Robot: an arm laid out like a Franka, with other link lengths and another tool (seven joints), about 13 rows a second.
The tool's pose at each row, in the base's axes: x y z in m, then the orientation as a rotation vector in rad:
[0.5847 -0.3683 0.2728 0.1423 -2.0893 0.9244]
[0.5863 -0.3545 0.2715 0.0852 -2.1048 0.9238]
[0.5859 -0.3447 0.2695 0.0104 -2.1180 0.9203]
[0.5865 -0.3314 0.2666 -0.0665 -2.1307 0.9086]
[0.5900 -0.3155 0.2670 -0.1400 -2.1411 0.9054]
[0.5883 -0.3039 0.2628 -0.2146 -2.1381 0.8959]
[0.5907 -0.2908 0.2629 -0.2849 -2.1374 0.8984]
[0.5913 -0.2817 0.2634 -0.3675 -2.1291 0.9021]
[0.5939 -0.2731 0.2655 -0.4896 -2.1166 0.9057]
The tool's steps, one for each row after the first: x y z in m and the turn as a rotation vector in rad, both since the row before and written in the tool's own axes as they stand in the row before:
[0.0009 0.0101 -0.0096 -0.0232 0.0047 0.0412]
[0.0012 0.0085 -0.0052 -0.0301 0.0117 0.0512]
[0.0014 0.0113 -0.0074 -0.0360 0.0131 0.0495]
[0.0032 0.0107 -0.0119 -0.0285 0.0103 0.0507]
[0.0029 0.0116 -0.0035 -0.0287 0.0228 0.0467]
[0.0040 0.0092 -0.0087 -0.0206 0.0147 0.0496]
[0.0041 0.0062 -0.0053 -0.0212 0.0218 0.0580]
[0.0039 0.0045 -0.0070 -0.0328 0.0296 0.0861]

